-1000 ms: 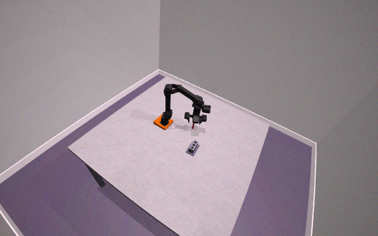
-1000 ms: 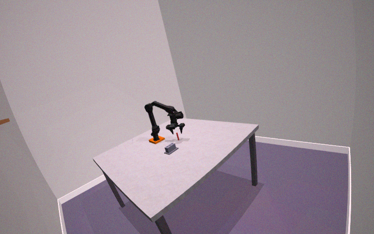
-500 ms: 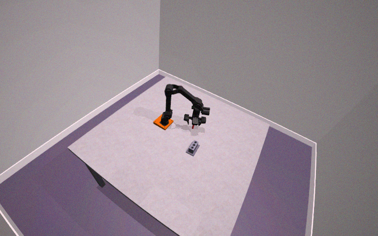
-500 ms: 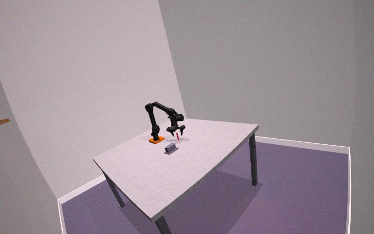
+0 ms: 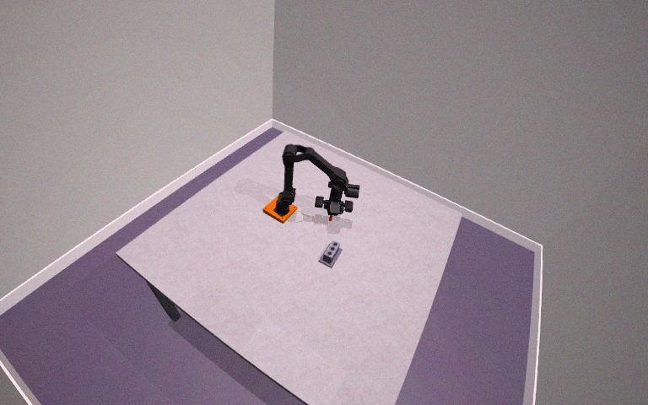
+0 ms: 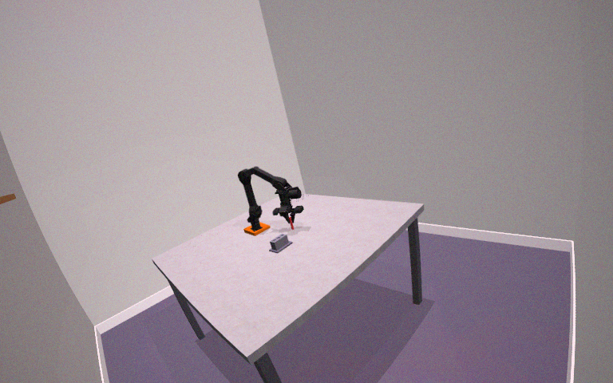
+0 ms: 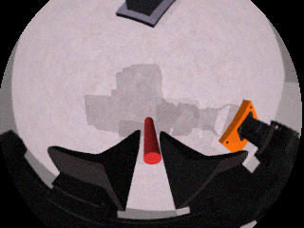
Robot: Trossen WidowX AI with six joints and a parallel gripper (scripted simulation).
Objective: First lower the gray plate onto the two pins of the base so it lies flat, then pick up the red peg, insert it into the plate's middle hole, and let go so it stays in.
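The gray plate lies 18 cm to the right of my gripper tip, 14 cm ahead of it and 1 cm above it. From my gripper tip the other things lie so: dark flat base: 17 cm to the right, 14 cm ahead, 3 cm below; then red peg: right at my gripper tip.
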